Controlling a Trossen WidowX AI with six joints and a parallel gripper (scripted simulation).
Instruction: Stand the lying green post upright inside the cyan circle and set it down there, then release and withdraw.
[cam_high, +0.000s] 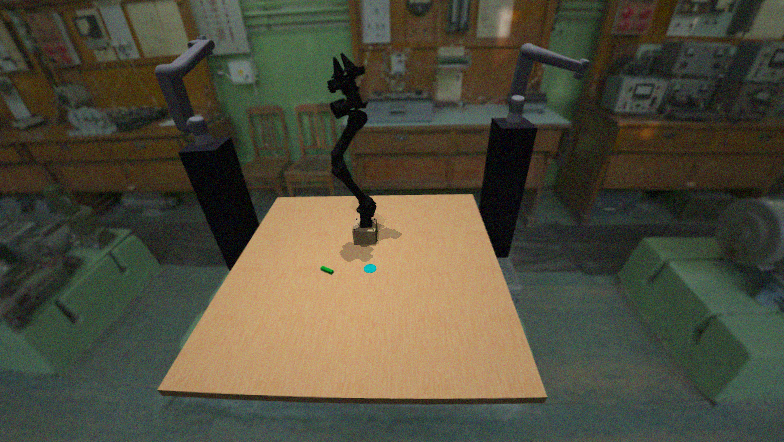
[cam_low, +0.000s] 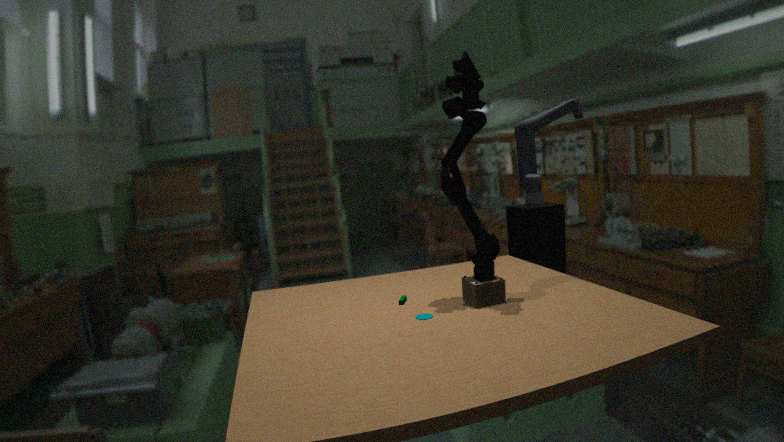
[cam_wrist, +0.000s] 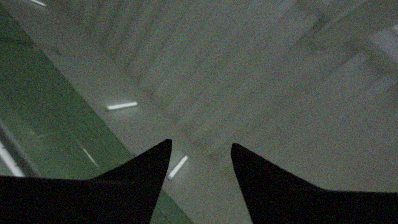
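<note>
My gripper tip is now 280 mm short of the green post, 120 mm to the left of it and 880 mm above it. From my gripper tip the other things lie so: cyan circle: 270 mm ahead, 80 mm to the left, 880 mm below.
</note>
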